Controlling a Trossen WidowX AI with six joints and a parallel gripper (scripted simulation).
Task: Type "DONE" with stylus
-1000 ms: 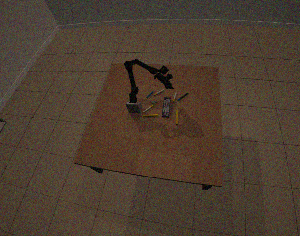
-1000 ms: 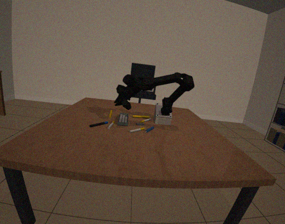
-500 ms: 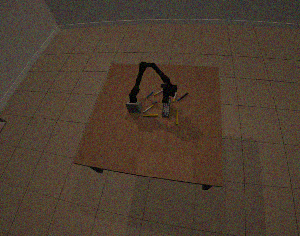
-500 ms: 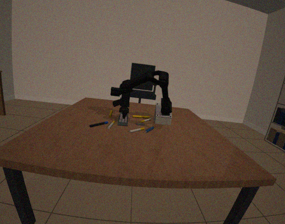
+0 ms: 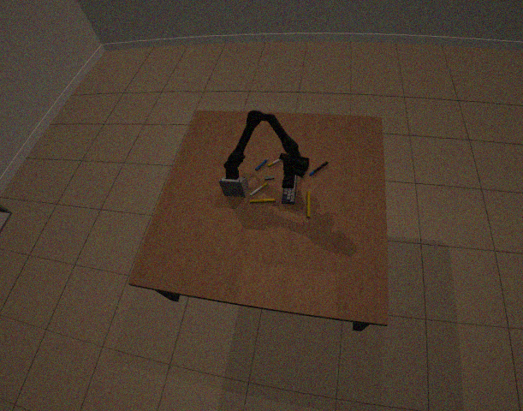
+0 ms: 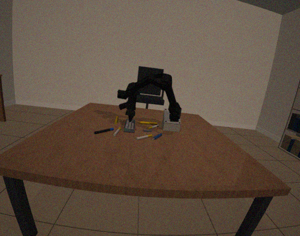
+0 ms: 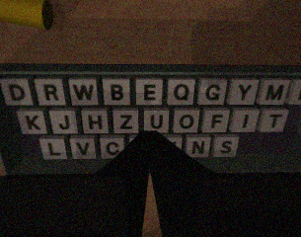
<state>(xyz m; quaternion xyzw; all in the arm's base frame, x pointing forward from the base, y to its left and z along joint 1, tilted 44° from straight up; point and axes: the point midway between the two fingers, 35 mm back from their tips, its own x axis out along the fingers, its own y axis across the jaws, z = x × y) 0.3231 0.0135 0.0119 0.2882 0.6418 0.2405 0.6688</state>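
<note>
Now: the blue stylus 170 mm to the left of my gripper tip, 160 mm behind it and 30 mm below it. The rest, counted from my gripper tip: thin grey tip (200 mm to the left, 140 mm behind, 30 mm below).
</note>
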